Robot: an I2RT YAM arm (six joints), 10 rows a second.
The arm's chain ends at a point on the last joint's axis. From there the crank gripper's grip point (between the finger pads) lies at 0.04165 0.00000 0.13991 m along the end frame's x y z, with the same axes.
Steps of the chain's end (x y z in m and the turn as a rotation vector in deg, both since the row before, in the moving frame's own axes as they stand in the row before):
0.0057, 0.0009, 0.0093, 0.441, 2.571, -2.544
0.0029, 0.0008, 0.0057, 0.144, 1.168, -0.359
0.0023, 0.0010, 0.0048, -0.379, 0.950, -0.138
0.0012, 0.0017, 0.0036, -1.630, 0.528, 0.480
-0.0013, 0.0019, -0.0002, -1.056, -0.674, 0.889
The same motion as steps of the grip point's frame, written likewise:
0.0119, -0.0022, 0.0073, 0.441, 2.571, -2.544
0.0057, 0.0002, 0.0048, 0.144, 1.168, -0.359
0.0046, 0.0018, 0.0041, -0.379, 0.950, -0.138
0.0025, 0.0060, 0.0031, -1.630, 0.528, 0.480
-0.0030, 0.0051, 0.0003, -1.056, -0.674, 0.889

